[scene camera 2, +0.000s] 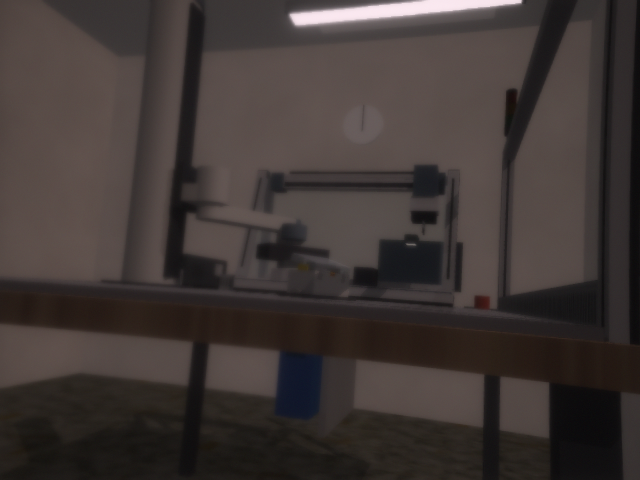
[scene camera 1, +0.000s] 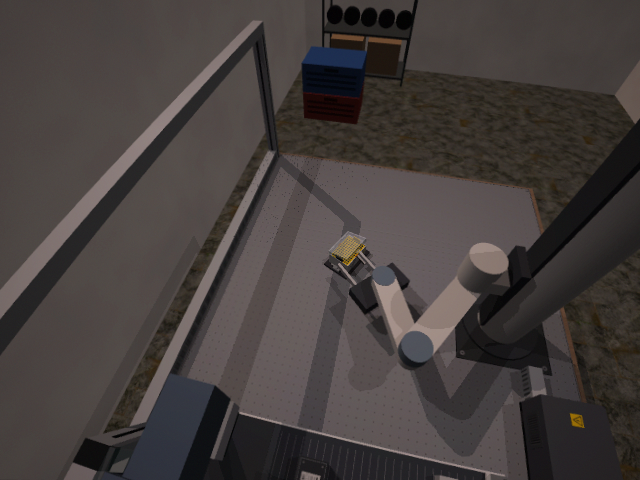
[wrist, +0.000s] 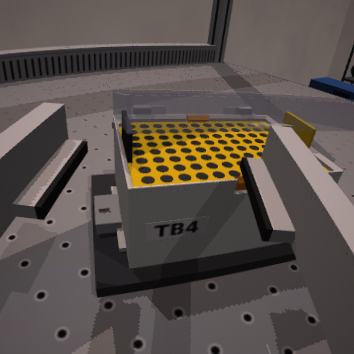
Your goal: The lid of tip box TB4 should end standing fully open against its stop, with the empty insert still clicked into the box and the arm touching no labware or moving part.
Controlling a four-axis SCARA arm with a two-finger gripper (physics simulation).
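Pixels of known places: gripper, fingertip midpoint: [scene camera 2: 321, 265] [scene camera 1: 349, 258] [wrist: 165, 135]; arm's base, link origin: [scene camera 1: 497, 324].
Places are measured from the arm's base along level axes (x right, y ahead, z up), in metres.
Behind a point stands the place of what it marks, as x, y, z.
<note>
Tip box TB4 [wrist: 150, 205] {0.090, 0.540, 0.063} [scene camera 1: 334, 259] stands on a dark base plate [wrist: 150, 281] {0.085, 0.532, 0.020}. The yellow insert [wrist: 185, 155] {0.126, 0.557, 0.070} [scene camera 1: 348, 248] {0.162, 0.556, 0.069} sits in the box; its holes look dark and empty, and orange clips show at the front and back walls. The clear lid [wrist: 175, 103] {0.100, 0.542, 0.108} is partly raised; its exact angle is hard to tell. A blurred pale, slanted shape above the box in scene camera 2 looks like the lid. My gripper [wrist: 165, 135] {0.099, 0.545, 0.094} [scene camera 1: 349, 258] {0.099, 0.545, 0.094} is shut to its closed width, holding nothing. Its right finger overlaps the box front in the wrist view; contact cannot be told.
The arm's dark gripper body [scene camera 1: 363, 296] {-0.066, 0.476, 0.145} is on the near side of the box. The column base [scene camera 1: 467, 346] {-0.105, 0.112, 0.012} stands to the right. A gantry machine [scene camera 2: 351, 180] {-0.623, 0.439, 0.482} is behind the box in scene camera 2. A metal frame [scene camera 1: 266, 93] {0.685, 1.014, 0.356} borders the table.
</note>
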